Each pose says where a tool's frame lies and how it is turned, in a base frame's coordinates. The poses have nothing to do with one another.
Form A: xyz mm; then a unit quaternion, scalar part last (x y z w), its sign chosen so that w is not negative.
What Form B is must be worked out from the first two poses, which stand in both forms.
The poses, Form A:
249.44 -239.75 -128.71 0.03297 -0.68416 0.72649 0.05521
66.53 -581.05 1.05 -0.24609 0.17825 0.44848 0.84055
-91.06 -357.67 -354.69 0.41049 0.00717 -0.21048 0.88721
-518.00 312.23 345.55 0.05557 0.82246 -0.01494 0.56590
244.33 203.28 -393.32 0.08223 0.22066 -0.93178 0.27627
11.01 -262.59 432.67 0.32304 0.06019 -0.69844 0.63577
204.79 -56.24 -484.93 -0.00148 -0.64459 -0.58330 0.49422
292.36 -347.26 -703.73 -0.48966 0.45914 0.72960 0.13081
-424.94 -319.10 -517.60 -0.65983 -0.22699 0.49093 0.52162
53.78 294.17 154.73 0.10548 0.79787 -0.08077 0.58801
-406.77 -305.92 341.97 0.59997 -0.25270 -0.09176 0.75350
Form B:
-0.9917 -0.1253 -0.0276; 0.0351 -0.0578 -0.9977; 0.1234 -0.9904 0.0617; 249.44 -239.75 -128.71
0.5342 -0.8417 0.0789; 0.6662 0.4766 0.5736; -0.5204 -0.2538 0.8153; 66.53 -581.05 1.05
0.9113 0.3794 -0.1601; -0.3676 0.5744 -0.7314; -0.1855 0.7254 0.6629; -91.06 -357.67 -354.69
-0.3533 0.1083 0.9292; 0.0745 0.9934 -0.0875; -0.9325 0.0383 -0.3591; -518.00 312.23 345.55
-0.8338 0.5511 -0.0313; -0.4786 -0.7500 -0.4567; -0.2752 -0.3658 0.8891; 244.33 203.28 -393.32
0.0171 0.9270 -0.3747; -0.8492 -0.1843 -0.4948; -0.5278 0.3267 0.7840; 11.01 -262.59 432.67
-0.5115 0.5785 -0.6354; -0.5747 0.3195 0.7534; 0.6389 0.7505 0.1690; 204.79 -56.24 -484.93
-0.4862 -0.6405 -0.5944; -0.2588 -0.5442 0.7981; -0.8346 0.5419 0.0989; 292.36 -347.26 -703.73
0.4149 -0.2126 -0.8847; 0.8117 -0.3528 0.4655; -0.4111 -0.9112 0.0262; -424.94 -319.10 -517.60
-0.2862 0.2633 0.9213; 0.0733 0.9647 -0.2529; -0.9553 -0.0048 -0.2954; 53.78 294.17 154.73
0.8554 -0.1649 -0.4909; -0.4415 0.2632 -0.8578; 0.2707 0.9505 0.1524; -406.77 -305.92 341.97

